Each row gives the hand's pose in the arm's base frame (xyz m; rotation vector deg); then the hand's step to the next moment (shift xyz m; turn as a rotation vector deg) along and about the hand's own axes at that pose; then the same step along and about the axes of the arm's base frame.
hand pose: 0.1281 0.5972 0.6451 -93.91 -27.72 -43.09
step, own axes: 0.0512 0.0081 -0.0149 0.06 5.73 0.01
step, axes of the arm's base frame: 0.0384 -0.0209 0.0316 3.94 -1.17 -4.00
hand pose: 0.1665 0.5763 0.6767 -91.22 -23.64 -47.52
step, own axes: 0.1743 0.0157 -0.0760 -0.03 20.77 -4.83
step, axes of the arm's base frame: 0.1080 -0.1090 0.1134 12.75 -8.88 -14.61
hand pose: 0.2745 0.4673 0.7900 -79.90 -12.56 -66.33
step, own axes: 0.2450 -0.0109 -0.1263 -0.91 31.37 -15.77
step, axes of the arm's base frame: 0.0474 -0.2251 0.1523 14.69 -20.05 -24.82
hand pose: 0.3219 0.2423 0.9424 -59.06 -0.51 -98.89
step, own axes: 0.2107 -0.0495 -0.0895 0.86 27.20 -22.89
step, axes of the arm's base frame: -0.1051 -0.1840 0.0998 6.90 -22.98 -26.24
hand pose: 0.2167 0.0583 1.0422 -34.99 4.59 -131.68
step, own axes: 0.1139 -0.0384 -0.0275 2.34 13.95 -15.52
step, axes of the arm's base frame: -0.1069 -0.0533 0.0306 0.68 -13.54 -16.04
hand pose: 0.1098 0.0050 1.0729 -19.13 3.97 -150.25
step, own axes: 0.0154 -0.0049 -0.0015 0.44 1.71 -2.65
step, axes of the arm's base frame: -0.0157 -0.0031 0.0025 -0.23 -1.74 -2.66
